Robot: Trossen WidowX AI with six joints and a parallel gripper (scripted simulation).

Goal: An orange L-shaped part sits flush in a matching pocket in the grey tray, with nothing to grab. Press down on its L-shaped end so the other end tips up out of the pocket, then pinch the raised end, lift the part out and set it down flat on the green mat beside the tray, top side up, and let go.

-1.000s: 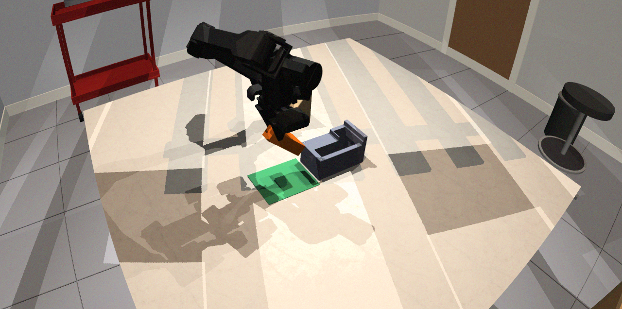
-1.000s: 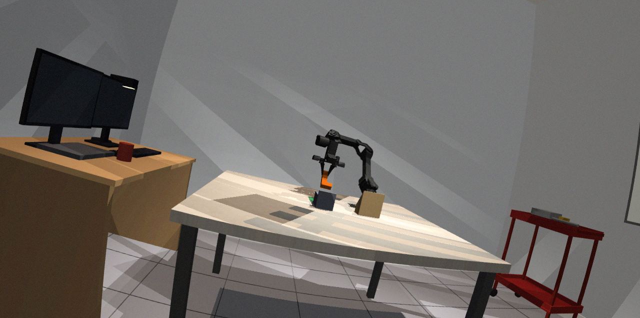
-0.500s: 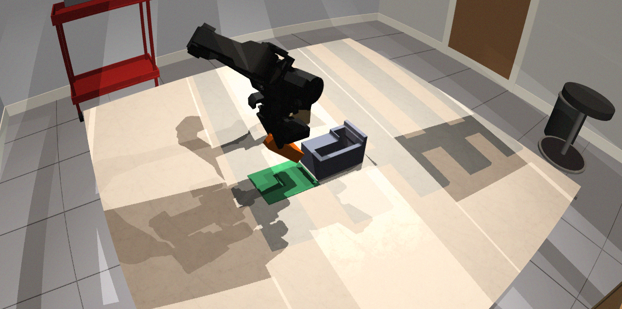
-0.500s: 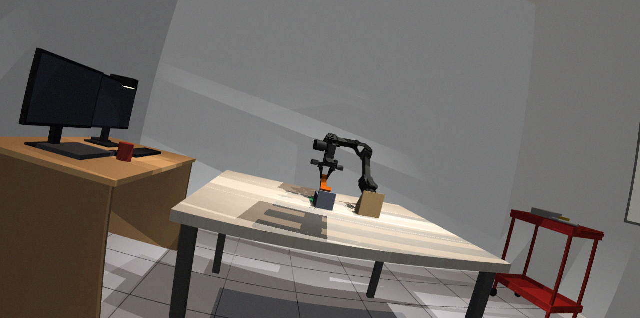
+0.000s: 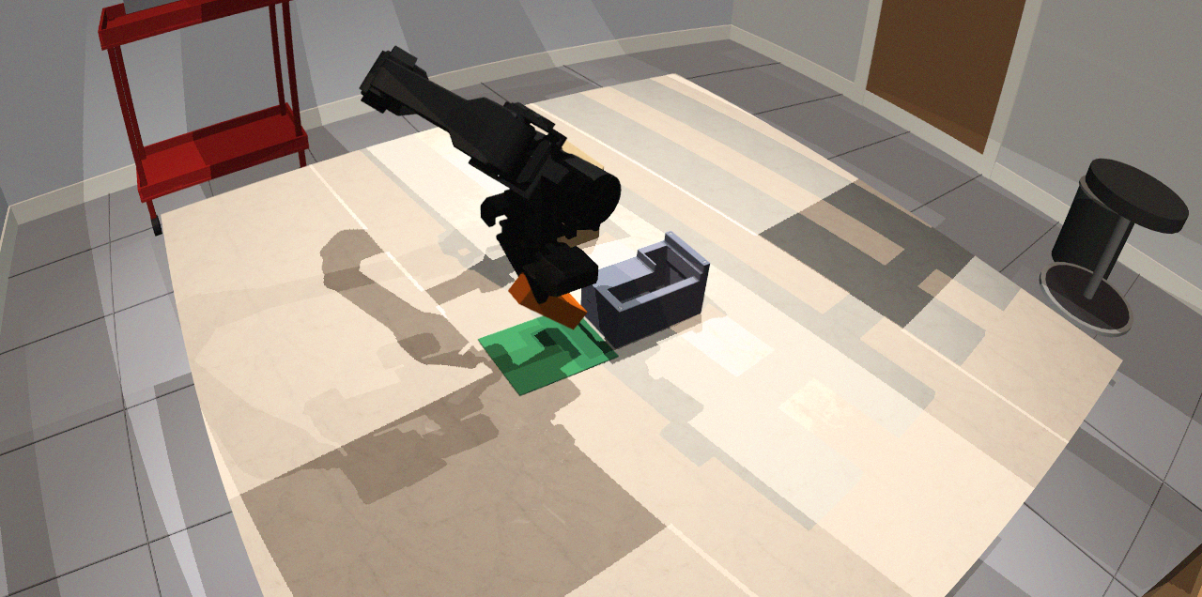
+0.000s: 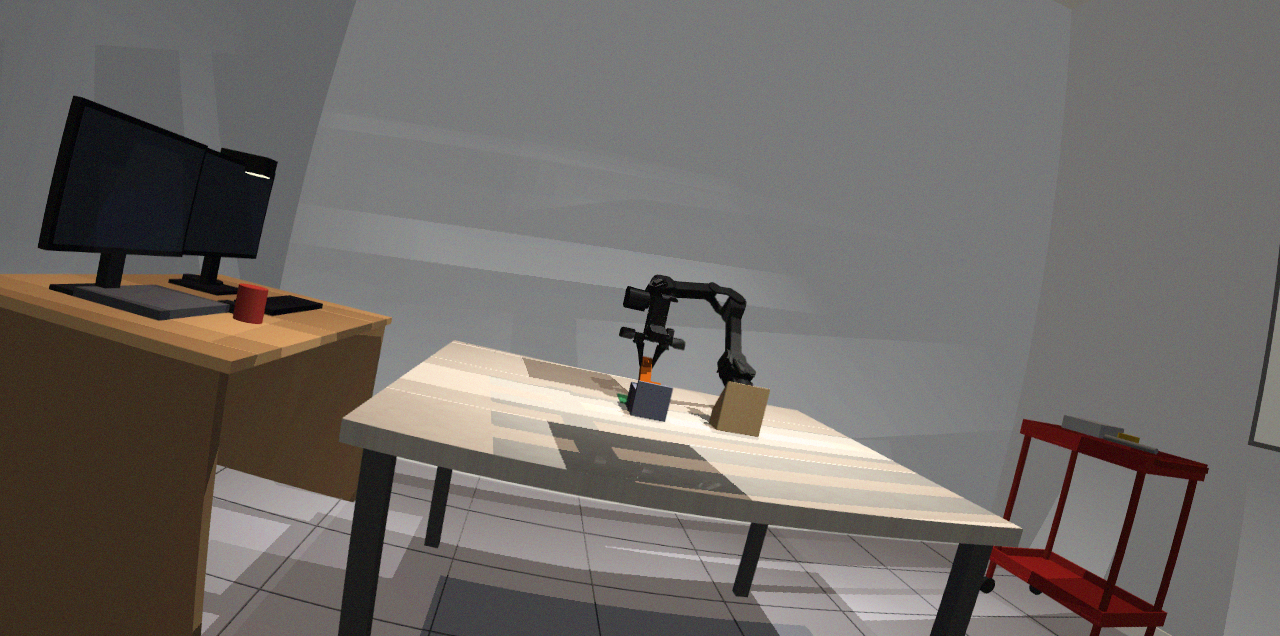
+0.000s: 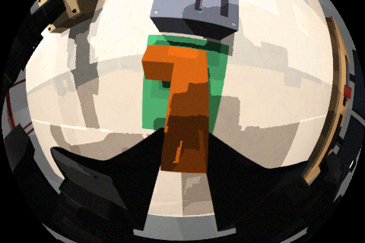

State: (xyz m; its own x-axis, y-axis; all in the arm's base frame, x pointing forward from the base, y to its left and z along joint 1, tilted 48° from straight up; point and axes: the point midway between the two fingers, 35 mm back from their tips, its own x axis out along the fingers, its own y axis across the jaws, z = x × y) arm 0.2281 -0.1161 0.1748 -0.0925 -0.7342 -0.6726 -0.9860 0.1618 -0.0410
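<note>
The green mat is 110 mm below my gripper tip and 20 mm to the left of it. Also, from my gripper tip: orange L-shaped part 30 mm to the left, 30 mm below, 10 mm behind.
</note>
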